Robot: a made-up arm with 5 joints.
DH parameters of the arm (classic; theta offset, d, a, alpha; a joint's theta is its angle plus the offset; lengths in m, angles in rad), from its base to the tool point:
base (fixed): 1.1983 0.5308 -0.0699 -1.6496
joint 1: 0 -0.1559 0.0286 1.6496
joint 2: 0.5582 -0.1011 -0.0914 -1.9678
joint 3: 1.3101 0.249 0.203 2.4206
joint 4: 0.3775 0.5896 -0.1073 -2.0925
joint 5: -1.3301 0 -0.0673 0
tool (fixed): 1.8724 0.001 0 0
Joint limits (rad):
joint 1: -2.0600..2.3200
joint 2: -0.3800..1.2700
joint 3: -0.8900..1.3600
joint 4: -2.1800..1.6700
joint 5: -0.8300..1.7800
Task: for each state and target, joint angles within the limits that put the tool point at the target. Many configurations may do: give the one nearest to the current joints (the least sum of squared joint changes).
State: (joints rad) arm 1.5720 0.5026 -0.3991 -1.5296 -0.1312
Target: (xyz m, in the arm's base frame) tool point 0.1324 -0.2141 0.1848
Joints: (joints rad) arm 1.6637 -0.3499 -0.0612 -1.3500 -0.2836
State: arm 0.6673 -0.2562 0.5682 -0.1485 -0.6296
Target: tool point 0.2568 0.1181 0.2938
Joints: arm 0.3483 0.0741 0.2375 -0.2461 -0.6380
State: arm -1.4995 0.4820 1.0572 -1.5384 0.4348
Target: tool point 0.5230 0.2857 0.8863
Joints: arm -2.0576 -0.2735 1.3600 -2.1800 1.2835
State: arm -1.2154 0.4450 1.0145 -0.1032 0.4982
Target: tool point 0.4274 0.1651 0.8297
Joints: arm -1.6945 -0.0916 1.3600 -0.6235 1.2127
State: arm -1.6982 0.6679 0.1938 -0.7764 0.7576
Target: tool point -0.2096 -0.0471 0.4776
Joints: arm -2.0600 1.2700 -0.1642 -1.1973 0.5847
